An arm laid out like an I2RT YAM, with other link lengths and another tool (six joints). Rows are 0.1 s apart.
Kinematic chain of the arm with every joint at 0, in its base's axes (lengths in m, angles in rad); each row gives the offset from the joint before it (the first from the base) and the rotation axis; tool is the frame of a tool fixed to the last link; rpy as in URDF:
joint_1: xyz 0 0 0.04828 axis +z
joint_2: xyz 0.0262 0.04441 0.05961 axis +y
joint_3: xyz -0.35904 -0.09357 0 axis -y
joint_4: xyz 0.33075 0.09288 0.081 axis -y
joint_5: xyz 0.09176 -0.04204 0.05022 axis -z
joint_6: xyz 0.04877 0 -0.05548 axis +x
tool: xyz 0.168 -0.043 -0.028 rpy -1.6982 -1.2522 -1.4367
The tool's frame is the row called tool.
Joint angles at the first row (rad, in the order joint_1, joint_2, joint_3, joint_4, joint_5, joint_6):
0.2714 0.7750 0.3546 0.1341 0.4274 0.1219
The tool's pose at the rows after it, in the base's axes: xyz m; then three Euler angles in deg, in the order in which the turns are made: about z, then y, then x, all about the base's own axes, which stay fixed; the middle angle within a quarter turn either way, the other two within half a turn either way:
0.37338 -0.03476 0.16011 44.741 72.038 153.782
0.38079 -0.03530 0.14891 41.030 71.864 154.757
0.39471 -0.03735 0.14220 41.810 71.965 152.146
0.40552 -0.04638 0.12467 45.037 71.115 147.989
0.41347 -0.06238 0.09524 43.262 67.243 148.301
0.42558 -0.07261 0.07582 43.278 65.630 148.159
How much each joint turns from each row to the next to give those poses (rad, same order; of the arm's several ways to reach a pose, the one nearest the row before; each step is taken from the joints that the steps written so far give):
-0.0618 -0.0111 -0.0973 0.1160 -0.0736 -0.0473
-0.0095 0.0610 -0.0233 0.0808 -0.0149 -0.0496
-0.0088 0.1023 -0.0068 0.1179 0.0027 -0.0351
-0.0259 0.1247 -0.0214 0.1454 0.0015 -0.0195
-0.0504 0.1358 0.0019 0.0751 -0.0191 -0.0217
-0.0370 0.1293 0.0118 0.0957 -0.0209 -0.0073

